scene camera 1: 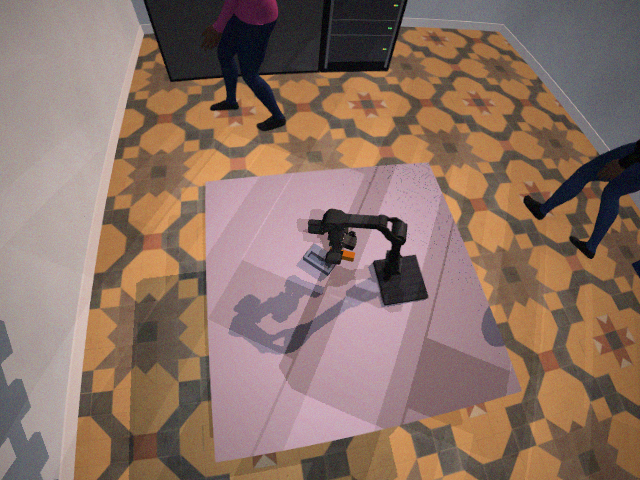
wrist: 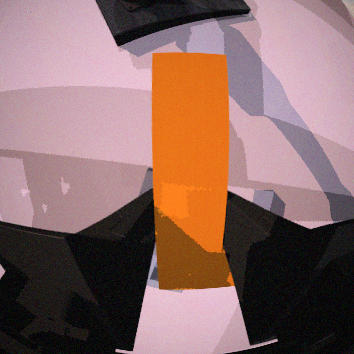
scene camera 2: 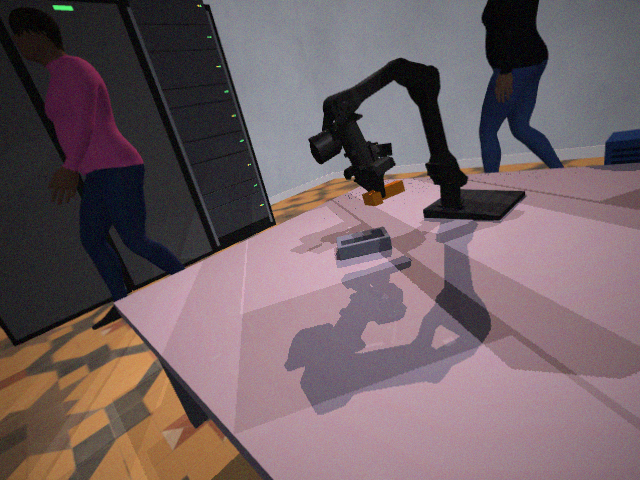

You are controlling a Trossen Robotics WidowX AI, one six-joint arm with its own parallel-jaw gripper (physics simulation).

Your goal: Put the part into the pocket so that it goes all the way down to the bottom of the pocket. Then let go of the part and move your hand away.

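Frame: origin at the arm's base, x ahead, y left, z up, level; centimetres.
Seen in the pictures: gripper, fingertip midpoint: [wrist: 186, 195] [scene camera 2: 381, 197]; arm's base, link origin: [scene camera 1: 390, 269] [scene camera 2: 450, 203].
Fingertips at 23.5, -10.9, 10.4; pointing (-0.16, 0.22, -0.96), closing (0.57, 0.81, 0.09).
Note:
Offsets run from my fingertips to a thing's top centre, as dx, dy, dz. "pt": to the spot under its first point. Level surfaces: height alone.
The orange part {+0.0, +1.7, +2.9} [scene camera 1: 348, 255] [scene camera 2: 394, 189] [wrist: 191, 125] is a long rectangular bar. My gripper [scene camera 1: 336, 256] [scene camera 2: 381, 193] [wrist: 186, 195] is shut on it near one end and holds it roughly level, raised above the table. The longer end points toward the arm's base. The grey block with the pocket {+5.6, -5.0, -9.1} [scene camera 1: 316, 265] [scene camera 2: 364, 251] stands on the table, below the held part and toward the left in the first scene view. Its elongated pocket opens upward. In the wrist view, slivers of the block {pt -0.8, -2.7, -9.1} [wrist: 146, 184] show beside the part; the part and fingers hide the rest.
The arm's black base plate [scene camera 1: 403, 289] [scene camera 2: 491, 204] [wrist: 170, 20] stands on the pink table {dz -12.7} [scene camera 1: 248, 413] [scene camera 2: 516, 428], to the right of the block in both scene views. Shadows of the arm fall across the table. Two people and dark server cabinets [scene camera 1: 294, 46] are beyond the table.

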